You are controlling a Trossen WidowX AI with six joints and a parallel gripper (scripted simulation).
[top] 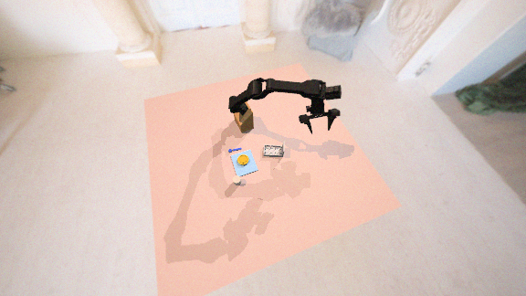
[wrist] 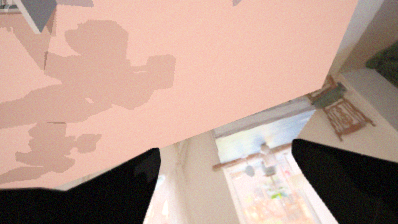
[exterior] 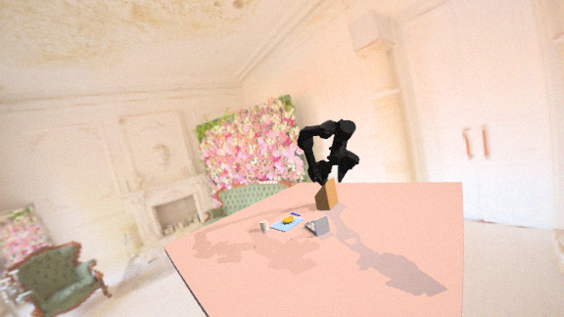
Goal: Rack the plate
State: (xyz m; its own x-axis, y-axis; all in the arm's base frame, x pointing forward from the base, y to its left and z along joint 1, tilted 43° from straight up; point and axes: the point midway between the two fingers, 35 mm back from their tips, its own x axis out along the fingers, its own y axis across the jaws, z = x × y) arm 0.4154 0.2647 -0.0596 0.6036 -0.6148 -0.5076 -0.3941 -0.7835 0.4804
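Now: gripper tip 380 mm to the left of the yellow plate, 250 mm above it and 160 mm past it. Round my gripper tip: dish rack: 240 mm below, 180 mm to the right, 130 mm behind; then pale cup: 470 mm to the right, 240 mm below, 60 mm behind; then light blue mat: 380 mm to the right, 270 mm below, 150 mm behind.
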